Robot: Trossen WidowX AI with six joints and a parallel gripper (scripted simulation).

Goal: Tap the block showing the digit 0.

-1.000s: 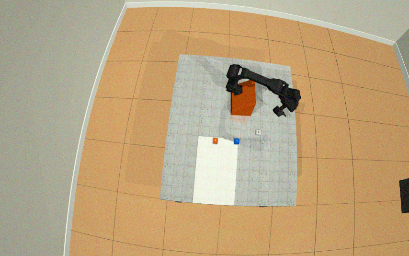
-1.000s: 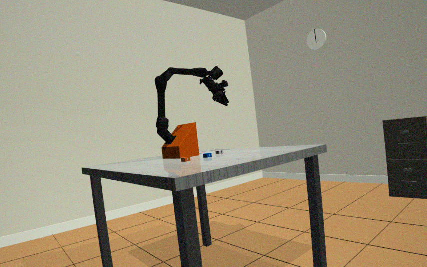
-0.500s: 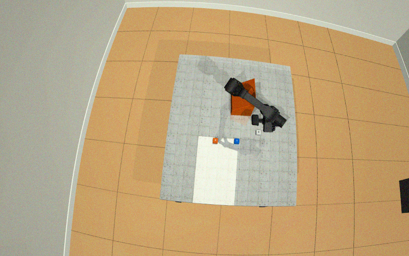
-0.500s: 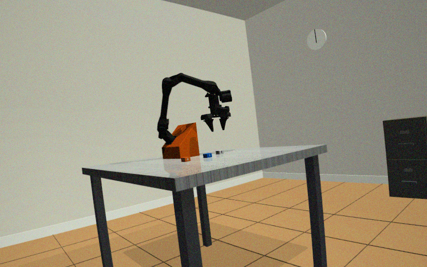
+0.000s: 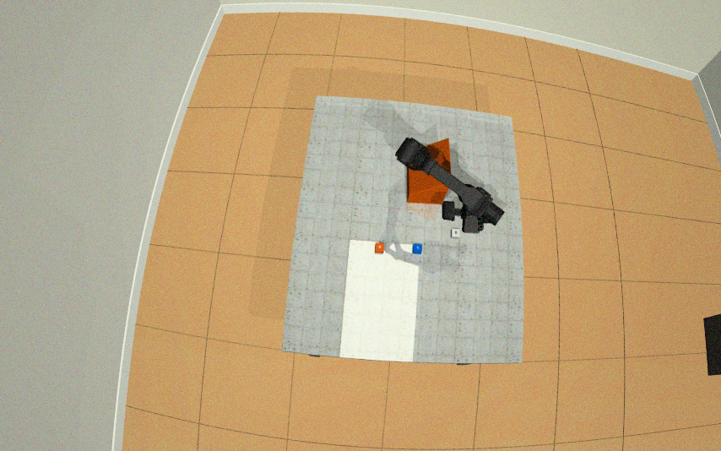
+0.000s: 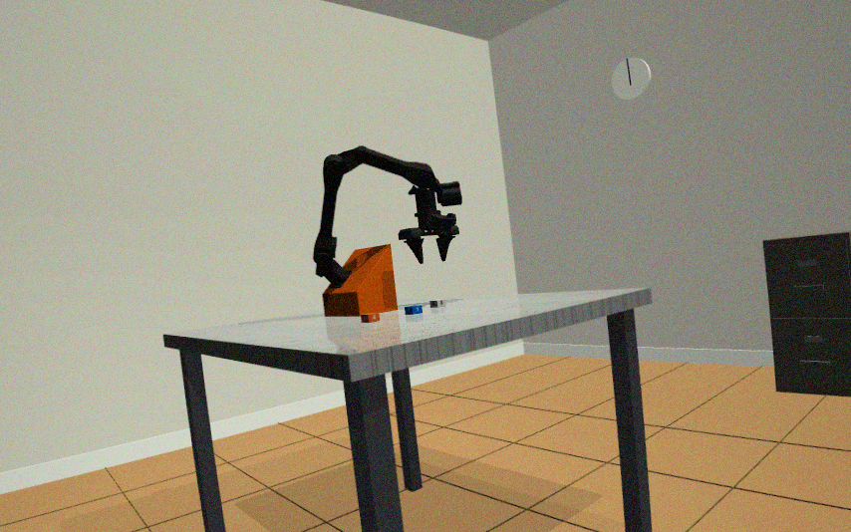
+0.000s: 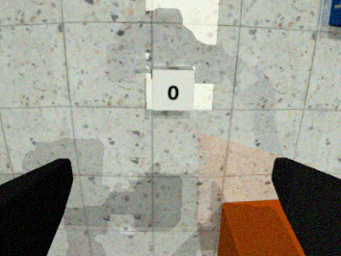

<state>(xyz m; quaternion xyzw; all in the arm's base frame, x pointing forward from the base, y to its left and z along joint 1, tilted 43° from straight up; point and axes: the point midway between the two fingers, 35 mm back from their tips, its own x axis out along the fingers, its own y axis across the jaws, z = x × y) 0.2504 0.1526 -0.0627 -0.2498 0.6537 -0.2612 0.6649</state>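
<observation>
Right now the white block is 10 mm ahead of my gripper tip and 120 mm below it. The rest, counted from my gripper tip: orange block 80 mm ahead, 290 mm to the right, 120 mm below; blue block 80 mm ahead, 150 mm to the right, 120 mm below.
</observation>
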